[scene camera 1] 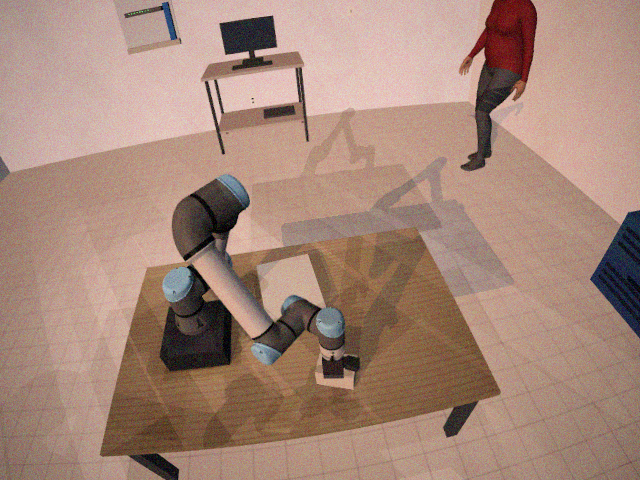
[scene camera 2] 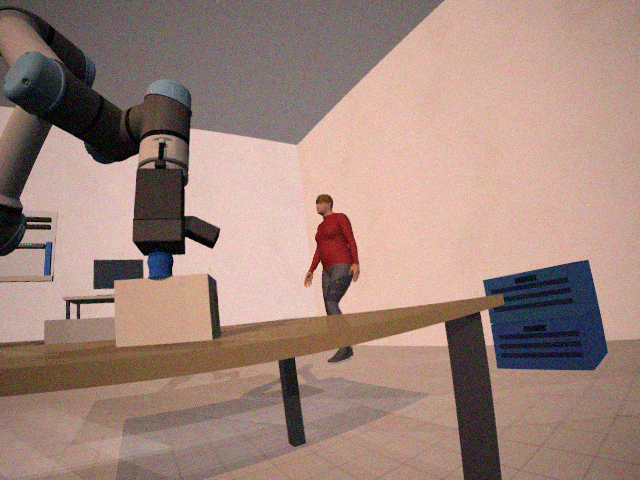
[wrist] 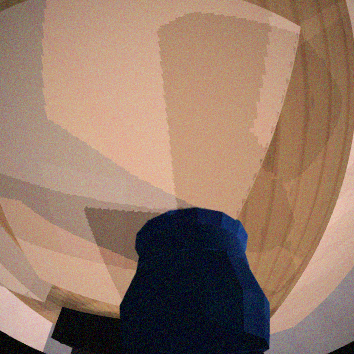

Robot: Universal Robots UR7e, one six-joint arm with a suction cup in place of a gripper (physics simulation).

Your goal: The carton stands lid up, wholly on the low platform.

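Places are measured from the arm's base along level axes (x right, y back, z down), in centimetres.
Pixels of known places: hand, its tool point: (scene camera 2: 161,283) (wrist: 192,232); arm's base, origin of its link: (scene camera 1: 195,319).
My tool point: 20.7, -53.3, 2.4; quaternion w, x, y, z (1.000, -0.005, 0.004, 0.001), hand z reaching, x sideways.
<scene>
For each thing: its top centre in the pictures, then the offset to it from my tool point, as dx, dy, dz. Level surfaces: height alone.
- beige carton, centre of its top: (wrist: 83,225) (scene camera 2: 169,280) (scene camera 1: 336,363) -3.4, -0.7, -0.8
- wooden table, height of its surface: dz +8.0
- low platform, centre of its top: (scene camera 2: 105,319) (scene camera 1: 288,284) -43.4, +19.9, +3.2
A beige carton (scene camera 1: 336,383) (scene camera 2: 162,310) (wrist: 105,88) stands upright on the wooden table (scene camera 1: 413,335) (scene camera 2: 310,330), towards its front edge. My blue suction cup (scene camera 2: 160,266) (wrist: 194,267) points straight down and presses on the carton's top face; in scene camera 1 the black tool body (scene camera 1: 334,368) hides it. The low platform (scene camera 1: 287,281) (scene camera 2: 77,330) is a flat light-grey slab on the table behind the carton, apart from it, with nothing on it.
The arm's black base (scene camera 1: 196,341) stands at the table's left. A person in a red top (scene camera 1: 504,51) (scene camera 2: 334,248) walks on the floor behind the table. A blue cabinet (scene camera 1: 620,269) (scene camera 2: 548,314) stands at the right. A desk with a monitor (scene camera 1: 251,62) is at the far wall.
</scene>
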